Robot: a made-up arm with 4 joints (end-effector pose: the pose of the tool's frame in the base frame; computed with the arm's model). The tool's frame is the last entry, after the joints.
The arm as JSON. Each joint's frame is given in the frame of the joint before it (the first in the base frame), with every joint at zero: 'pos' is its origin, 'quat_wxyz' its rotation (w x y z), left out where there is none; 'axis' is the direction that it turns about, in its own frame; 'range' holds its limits. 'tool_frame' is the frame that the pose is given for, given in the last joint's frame.
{
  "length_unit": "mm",
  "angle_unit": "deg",
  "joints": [
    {
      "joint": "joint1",
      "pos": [
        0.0,
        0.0,
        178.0
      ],
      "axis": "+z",
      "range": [
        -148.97,
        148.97
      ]
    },
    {
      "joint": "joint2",
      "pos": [
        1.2,
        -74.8,
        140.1
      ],
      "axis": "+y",
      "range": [
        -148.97,
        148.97
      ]
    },
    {
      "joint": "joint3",
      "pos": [
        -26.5,
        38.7,
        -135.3
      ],
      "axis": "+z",
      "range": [
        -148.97,
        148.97
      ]
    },
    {
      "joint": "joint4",
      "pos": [
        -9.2,
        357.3,
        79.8
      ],
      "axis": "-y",
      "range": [
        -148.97,
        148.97
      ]
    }
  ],
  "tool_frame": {
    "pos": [
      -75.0,
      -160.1,
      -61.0
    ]
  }
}
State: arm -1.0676 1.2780 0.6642 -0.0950
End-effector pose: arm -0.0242 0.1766 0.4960 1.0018 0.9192 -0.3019
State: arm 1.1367 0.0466 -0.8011 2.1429
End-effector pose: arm 0.0335 0.1715 0.2246 0.3347 -2.0924 0.2358
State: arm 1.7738 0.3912 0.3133 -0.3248
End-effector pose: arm -0.0777 -0.2215 0.3049 -0.6512 0.5473 2.0043
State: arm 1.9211 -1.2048 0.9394 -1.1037
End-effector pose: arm 0.0228 -0.0672 0.0853 -0.5162 -0.9409 2.1517
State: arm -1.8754 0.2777 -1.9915 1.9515
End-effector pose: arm -0.2042 -0.0314 0.1859 2.3036 -1.1003 1.5303
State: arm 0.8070 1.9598 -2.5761 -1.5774
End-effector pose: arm 0.0967 -0.1379 0.1828 -0.7235 0.4730 -2.3358
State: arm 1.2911 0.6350 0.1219 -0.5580
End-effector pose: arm -0.1863 -0.1166 0.3556 -0.7704 1.0318 1.2527
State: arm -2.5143 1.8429 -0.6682 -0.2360
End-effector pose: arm 0.1840 -0.0870 0.3250 -2.1134 -1.4326 1.5824
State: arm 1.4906 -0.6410 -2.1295 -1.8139
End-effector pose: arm 0.1069 0.1080 0.4438 1.0254 1.8305 0.1391
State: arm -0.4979 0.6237 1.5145 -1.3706
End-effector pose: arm -0.2106 -0.0093 0.4561 -0.2199 1.5531 1.2426
